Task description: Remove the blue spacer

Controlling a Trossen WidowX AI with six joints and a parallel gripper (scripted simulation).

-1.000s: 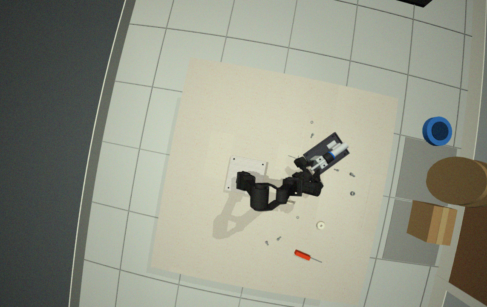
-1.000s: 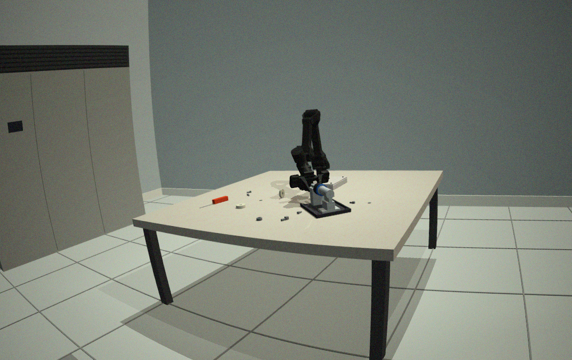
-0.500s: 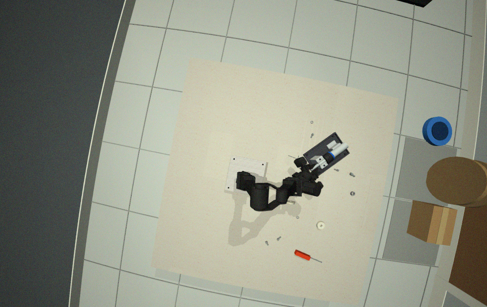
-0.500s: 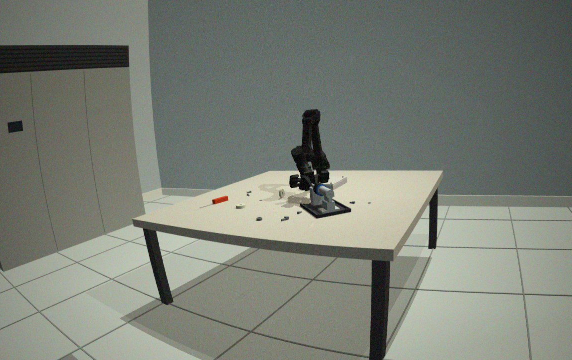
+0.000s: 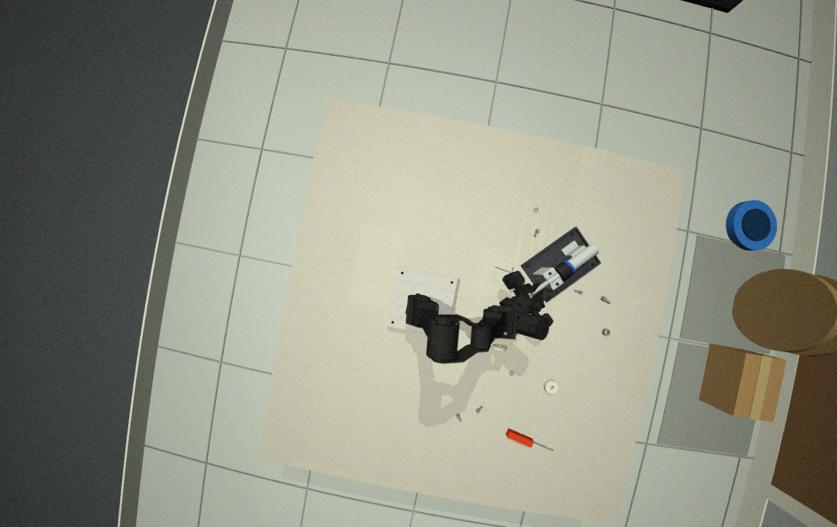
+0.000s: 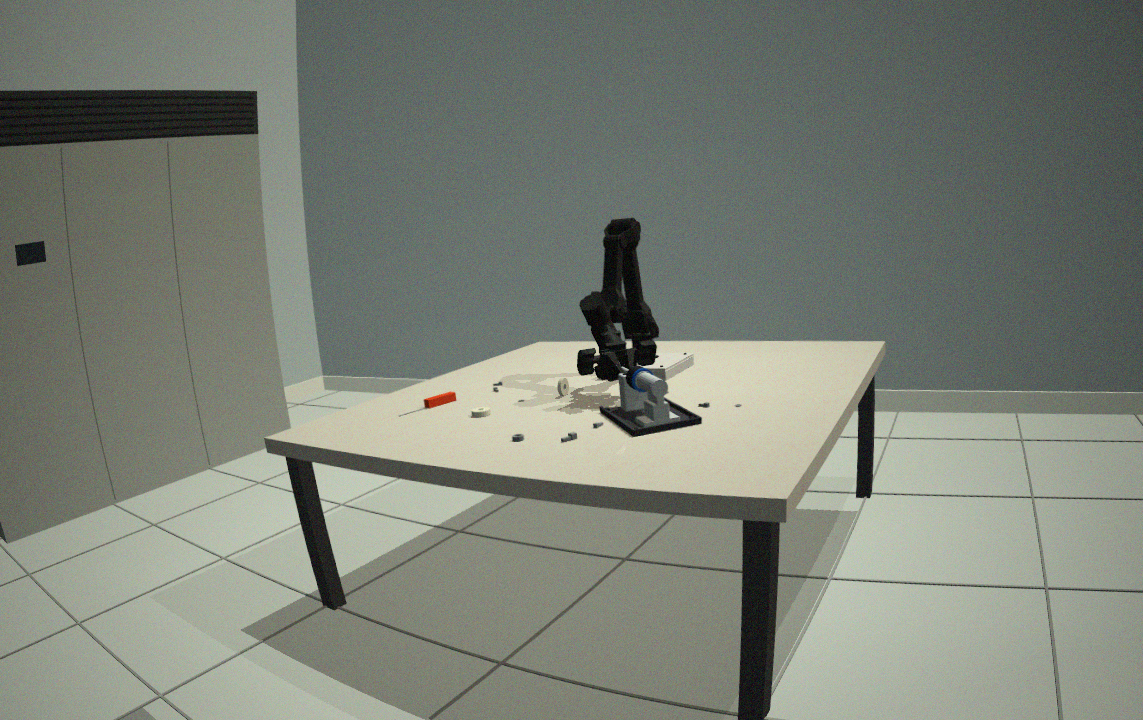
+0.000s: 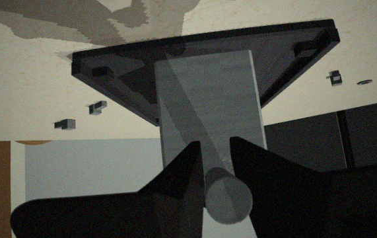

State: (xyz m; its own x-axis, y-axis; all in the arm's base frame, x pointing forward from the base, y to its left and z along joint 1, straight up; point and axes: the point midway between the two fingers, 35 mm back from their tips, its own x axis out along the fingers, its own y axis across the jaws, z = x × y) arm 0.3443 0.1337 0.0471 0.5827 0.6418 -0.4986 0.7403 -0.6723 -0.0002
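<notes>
Now: the grey shaft 40 mm ahead of my gripper tip, 50 mm to the left of it and 20 mm above it. From my gripper tip the other things lie so: white ring (140 mm ahead, 330 mm to the right, 60 mm below); then blue spacer (70 mm ahead, 70 mm to the left, 20 mm above).
</notes>
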